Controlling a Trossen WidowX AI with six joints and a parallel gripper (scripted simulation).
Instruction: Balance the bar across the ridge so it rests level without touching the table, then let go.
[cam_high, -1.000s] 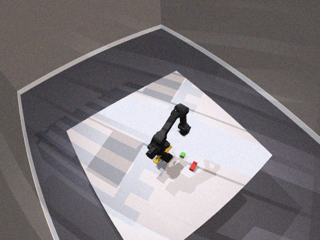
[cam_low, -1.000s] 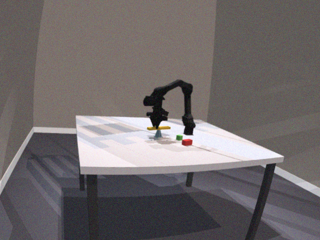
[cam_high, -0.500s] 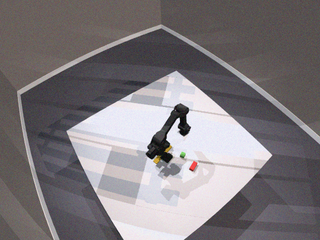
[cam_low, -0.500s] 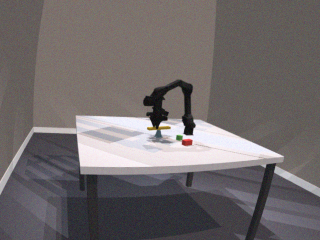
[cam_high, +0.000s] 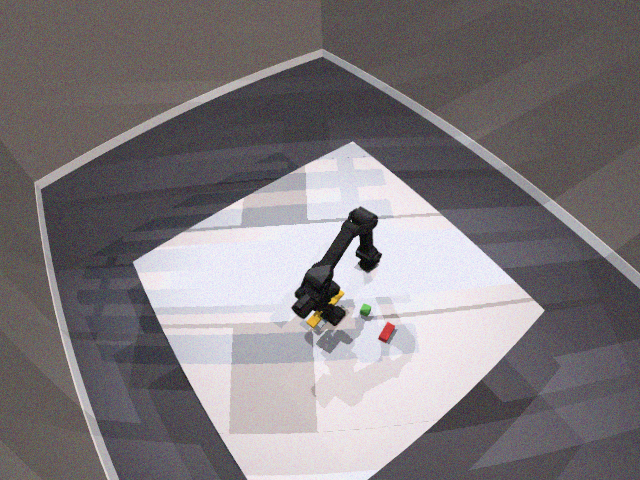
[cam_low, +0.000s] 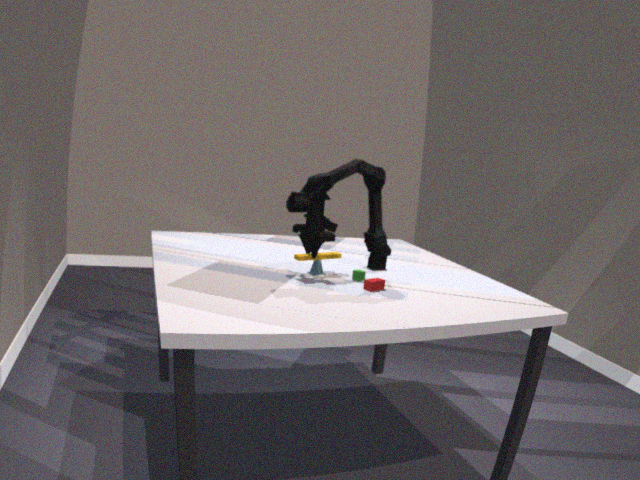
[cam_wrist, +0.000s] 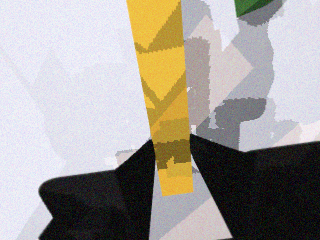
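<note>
My gripper tip is 30 mm past the yellow bar and 10 mm to the left of it. Also, from my gripper tip: red block: 200 mm to the left, 160 mm behind, 40 mm below; then green cube: 150 mm behind, 70 mm to the left, 40 mm below.
</note>
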